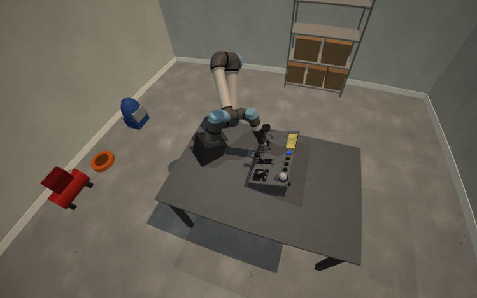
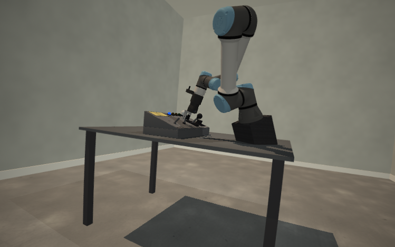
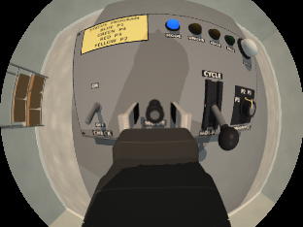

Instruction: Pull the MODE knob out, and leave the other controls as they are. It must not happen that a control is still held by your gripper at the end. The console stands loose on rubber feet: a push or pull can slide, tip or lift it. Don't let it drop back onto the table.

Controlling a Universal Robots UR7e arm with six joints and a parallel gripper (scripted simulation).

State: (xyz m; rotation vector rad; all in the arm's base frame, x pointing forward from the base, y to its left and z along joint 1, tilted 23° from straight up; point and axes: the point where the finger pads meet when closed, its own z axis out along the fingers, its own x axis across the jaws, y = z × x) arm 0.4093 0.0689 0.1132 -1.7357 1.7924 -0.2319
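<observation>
Now: the mode knob 1 cm below my hand. Also, from my hand: black ball lever: 12 cm to the right, 1 cm below, 1 cm behind; grey sloped console: 6 cm to the right, 4 cm below, 4 cm ahead; rotary switch: 23 cm to the right, 3 cm ahead, 2 cm below.
</observation>
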